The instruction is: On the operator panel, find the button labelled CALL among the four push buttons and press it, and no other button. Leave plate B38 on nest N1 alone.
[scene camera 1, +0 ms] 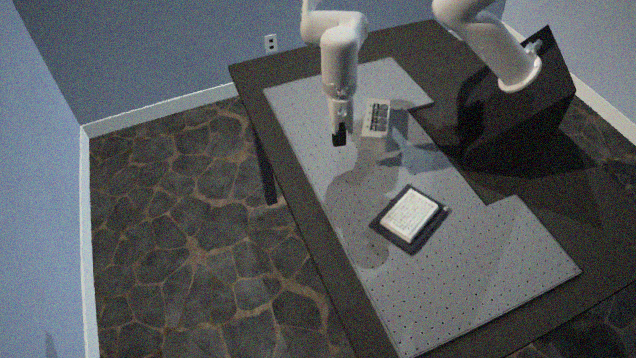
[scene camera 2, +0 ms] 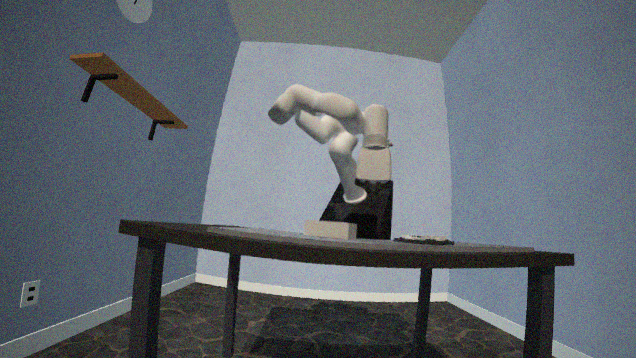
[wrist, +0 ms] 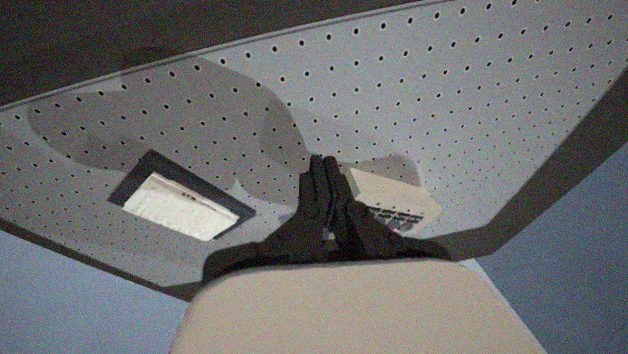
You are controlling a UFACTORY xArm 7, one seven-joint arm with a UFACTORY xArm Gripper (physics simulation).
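Frame: origin at the arm's base, x ahead, y up, z right, level; millimetres.
Seen in the pictures: gripper, between the fingertips: (scene camera 1: 339, 143) (scene camera 2: 371, 207) (wrist: 319, 172); arm's base, origin of its link: (scene camera 1: 520, 74) (scene camera 2: 355, 195).
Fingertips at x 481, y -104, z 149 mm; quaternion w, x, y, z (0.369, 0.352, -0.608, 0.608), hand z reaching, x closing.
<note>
Offsets run from my fingertips to a thing's top centre. "*": to the spot under its first point. Level surfaces: height alone.
The operator panel @[dx -176, dy -42, dz +62 mm] (scene camera 1: 376, 118) (scene camera 2: 330, 229) (wrist: 400, 192) is a cream box on the grey perforated board. Its dark buttons and labels show small and blurred; the label CALL cannot be read in these views. My gripper (scene camera 1: 339, 138) (wrist: 319, 172) is shut and empty, fingers together, pointing down above the board. In the wrist view the fingertips appear beside the panel's left end, and the fingers hide part of it. In scene camera 2 the fingers are lost against the black pedestal. White plate B38 @[dx -45, dy -72, dz -225 mm] (scene camera 1: 410, 214) (scene camera 2: 425, 238) (wrist: 180, 207) lies on dark nest N1 @[* dx +10, dy -86, dz -295 mm] (scene camera 1: 412, 248) (wrist: 132, 177).
The grey perforated board @[dy -98 mm] (scene camera 1: 465, 280) (wrist: 450, 65) lies on the dark table @[dy -111 mm] (scene camera 1: 310, 215). The black pedestal (scene camera 1: 540, 112) (scene camera 2: 375, 210) stands behind the board, with the arm's lower links beside it. A wooden shelf (scene camera 2: 132, 92) is on the wall at left in scene camera 2.
</note>
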